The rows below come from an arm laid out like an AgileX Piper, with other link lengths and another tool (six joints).
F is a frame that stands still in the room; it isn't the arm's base.
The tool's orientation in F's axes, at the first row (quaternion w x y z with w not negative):
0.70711, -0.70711, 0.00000, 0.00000
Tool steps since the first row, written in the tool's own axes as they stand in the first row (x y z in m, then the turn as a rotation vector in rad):
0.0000, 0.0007, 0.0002, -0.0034, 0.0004, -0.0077
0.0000, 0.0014, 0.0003, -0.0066, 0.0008, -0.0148
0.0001, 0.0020, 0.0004, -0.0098, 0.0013, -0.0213
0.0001, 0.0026, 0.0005, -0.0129, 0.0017, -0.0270
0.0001, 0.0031, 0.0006, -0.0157, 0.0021, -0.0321
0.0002, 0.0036, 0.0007, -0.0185, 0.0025, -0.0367
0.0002, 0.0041, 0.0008, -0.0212, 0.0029, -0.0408
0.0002, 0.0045, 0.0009, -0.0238, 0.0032, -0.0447
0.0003, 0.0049, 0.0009, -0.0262, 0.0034, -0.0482
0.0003, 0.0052, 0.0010, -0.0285, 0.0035, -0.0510
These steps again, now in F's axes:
0.0000, 0.0002, -0.0007, -0.0034, -0.0077, -0.0004
0.0000, 0.0003, -0.0014, -0.0066, -0.0148, -0.0008
0.0001, 0.0004, -0.0020, -0.0098, -0.0213, -0.0013
0.0001, 0.0005, -0.0026, -0.0129, -0.0270, -0.0017
0.0001, 0.0006, -0.0031, -0.0157, -0.0321, -0.0021
0.0002, 0.0007, -0.0036, -0.0185, -0.0367, -0.0025
0.0002, 0.0008, -0.0041, -0.0212, -0.0408, -0.0029
0.0002, 0.0009, -0.0045, -0.0238, -0.0447, -0.0032
0.0003, 0.0009, -0.0049, -0.0262, -0.0482, -0.0034
0.0003, 0.0010, -0.0052, -0.0285, -0.0510, -0.0035

